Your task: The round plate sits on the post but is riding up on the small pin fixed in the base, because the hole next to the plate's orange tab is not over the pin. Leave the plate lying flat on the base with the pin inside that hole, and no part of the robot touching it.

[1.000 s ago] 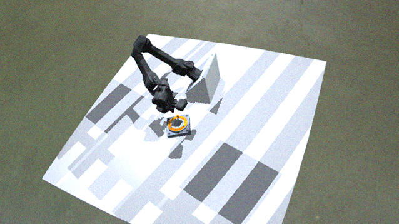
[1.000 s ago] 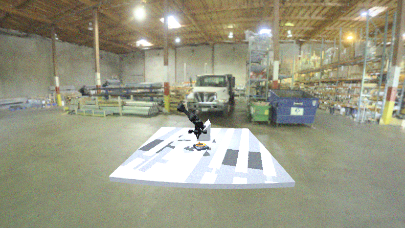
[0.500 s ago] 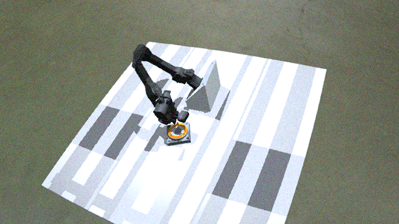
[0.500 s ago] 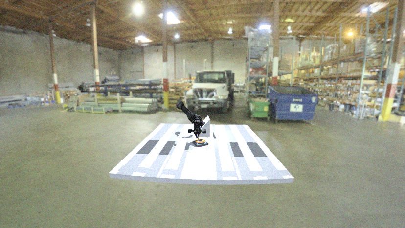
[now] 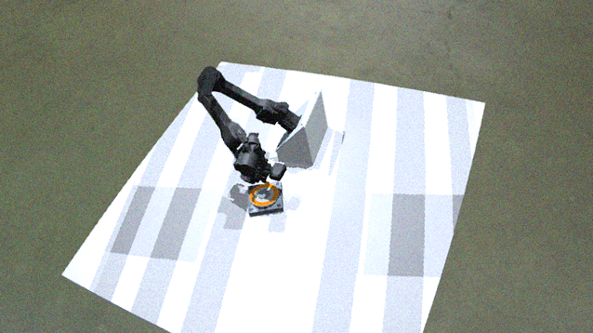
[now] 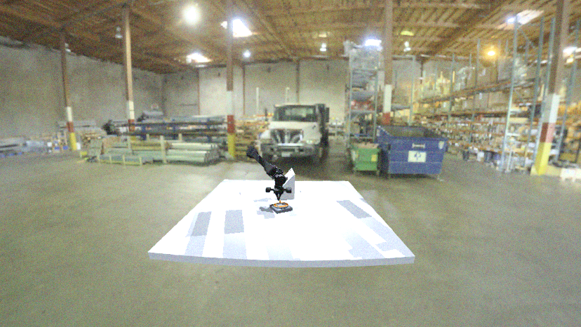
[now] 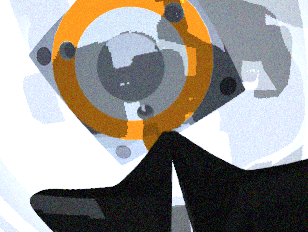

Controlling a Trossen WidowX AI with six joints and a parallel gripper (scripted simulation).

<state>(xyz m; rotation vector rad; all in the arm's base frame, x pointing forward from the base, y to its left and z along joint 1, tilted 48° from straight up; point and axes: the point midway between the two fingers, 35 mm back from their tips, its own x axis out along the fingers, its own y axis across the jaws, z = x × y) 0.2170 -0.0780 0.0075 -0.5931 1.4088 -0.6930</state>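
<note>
Right now the square grey base is 5 cm ahead of my gripper tip, 2 cm to the left of it and 2 cm below it.
</note>
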